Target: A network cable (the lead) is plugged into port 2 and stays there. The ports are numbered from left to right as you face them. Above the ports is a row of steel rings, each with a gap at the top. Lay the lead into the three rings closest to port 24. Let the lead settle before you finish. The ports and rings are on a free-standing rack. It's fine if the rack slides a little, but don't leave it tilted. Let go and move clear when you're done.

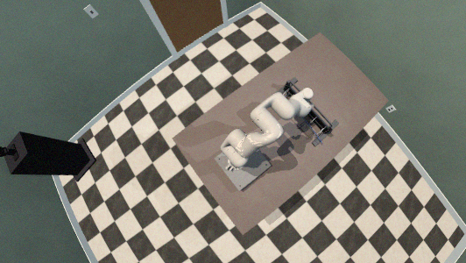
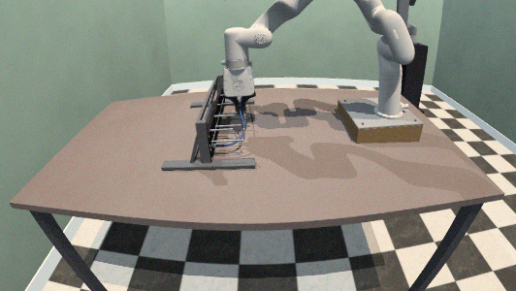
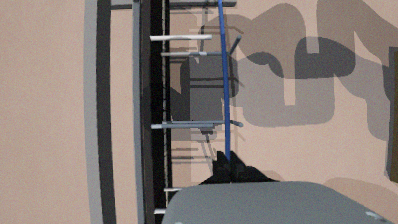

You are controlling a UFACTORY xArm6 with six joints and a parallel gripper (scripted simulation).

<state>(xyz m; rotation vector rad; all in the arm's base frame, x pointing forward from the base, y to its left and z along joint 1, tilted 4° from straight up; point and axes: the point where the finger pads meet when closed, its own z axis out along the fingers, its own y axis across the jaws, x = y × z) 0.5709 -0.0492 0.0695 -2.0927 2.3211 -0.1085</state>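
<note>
My gripper is now 100 mm short of the rack, 60 mm to the left of it and 30 mm above it.
</note>
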